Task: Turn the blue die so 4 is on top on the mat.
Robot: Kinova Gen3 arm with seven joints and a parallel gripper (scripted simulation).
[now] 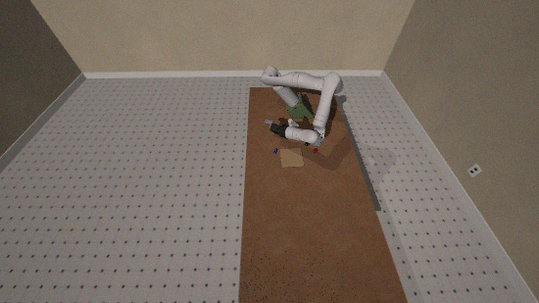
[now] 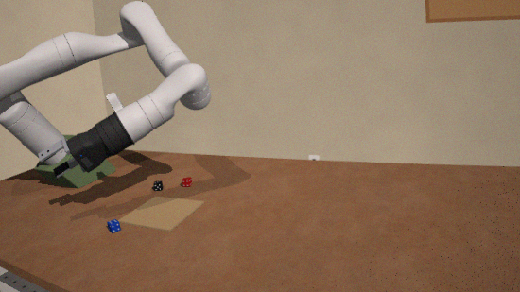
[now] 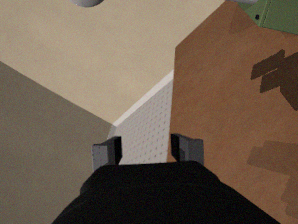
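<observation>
My hand is 140 mm above the blue die, 110 mm short of it and 10 mm to the right of it. Also, from my hand: red die: 270 mm to the left, 160 mm ahead, 140 mm below; tan mat: 170 mm ahead, 150 mm below, 110 mm to the left; black die: 230 mm to the left, 140 mm below, 90 mm ahead.
</observation>
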